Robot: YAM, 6 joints.
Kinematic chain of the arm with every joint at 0, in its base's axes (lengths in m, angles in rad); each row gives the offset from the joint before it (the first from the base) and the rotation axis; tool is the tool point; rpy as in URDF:
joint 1: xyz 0 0 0.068 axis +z
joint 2: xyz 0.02 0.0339 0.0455 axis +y
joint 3: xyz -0.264 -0.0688 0 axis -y
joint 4: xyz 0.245 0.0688 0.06 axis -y
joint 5: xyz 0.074 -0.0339 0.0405 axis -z
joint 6: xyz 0.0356 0 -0.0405 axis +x
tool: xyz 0 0 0 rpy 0 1.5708 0
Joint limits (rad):
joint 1: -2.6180..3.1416
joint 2: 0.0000..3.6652
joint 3: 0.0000..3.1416
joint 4: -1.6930..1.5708
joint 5: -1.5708..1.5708
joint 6: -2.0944..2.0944
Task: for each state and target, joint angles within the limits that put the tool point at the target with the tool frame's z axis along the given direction. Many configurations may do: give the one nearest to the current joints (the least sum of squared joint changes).
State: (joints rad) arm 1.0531 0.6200 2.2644 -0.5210 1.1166 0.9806
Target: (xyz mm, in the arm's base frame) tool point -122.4 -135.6 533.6 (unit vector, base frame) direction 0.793 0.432 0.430
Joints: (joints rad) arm 0.7866 0.5122 2.1216 -1.1485 0.2591 0.9806
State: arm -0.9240 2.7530 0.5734 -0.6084 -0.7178 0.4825
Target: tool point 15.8 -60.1 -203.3 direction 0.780 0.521 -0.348
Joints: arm -1.7217 3.3512 0.9809 -0.2681 -0.7650 0.4825
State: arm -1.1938 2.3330 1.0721 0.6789 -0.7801 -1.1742
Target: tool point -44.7 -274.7 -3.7 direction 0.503 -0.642 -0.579
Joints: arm -1.8144 2.2237 0.5346 0.8323 -0.6983 -1.1742
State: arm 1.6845 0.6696 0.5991 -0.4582 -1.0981 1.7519
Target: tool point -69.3 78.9 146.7 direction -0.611 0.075 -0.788
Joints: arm 2.1285 0.6288 0.2790 -0.7645 -0.4992 1.7519
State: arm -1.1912 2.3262 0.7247 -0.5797 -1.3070 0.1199
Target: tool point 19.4 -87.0 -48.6 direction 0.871 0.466 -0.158
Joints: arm -1.6823 2.7547 0.5829 -0.6949 -0.9500 0.1199
